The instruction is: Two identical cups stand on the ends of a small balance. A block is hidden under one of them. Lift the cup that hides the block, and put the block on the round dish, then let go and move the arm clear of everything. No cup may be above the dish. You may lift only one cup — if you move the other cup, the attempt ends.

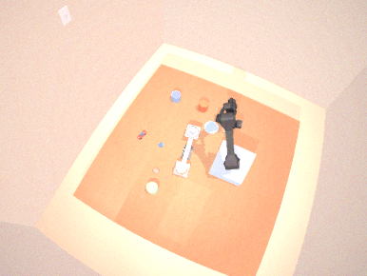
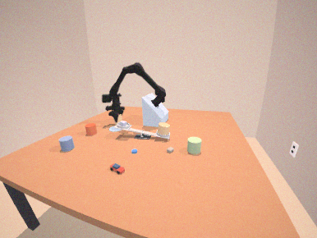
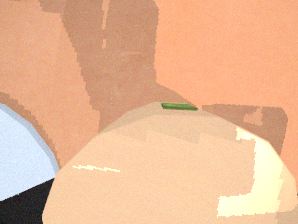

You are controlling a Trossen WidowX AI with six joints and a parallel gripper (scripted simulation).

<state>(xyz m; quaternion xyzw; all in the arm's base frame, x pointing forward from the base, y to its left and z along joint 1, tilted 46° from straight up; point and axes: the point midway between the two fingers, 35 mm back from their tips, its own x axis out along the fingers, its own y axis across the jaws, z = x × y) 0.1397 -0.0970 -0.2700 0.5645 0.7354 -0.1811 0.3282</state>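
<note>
Right now my gripper tip is 17 cm short of the pale lavender block, 19 cm to the right of it and 6 cm below it. Also, from my gripper tip: white round dish 10 cm ahead, 5 cm to the left, 2 cm below; balance 14 cm ahead, 31 cm to the left, 1 cm above; red cylinder 23 cm ahead, 4 cm to the right, 1 cm above.
</note>
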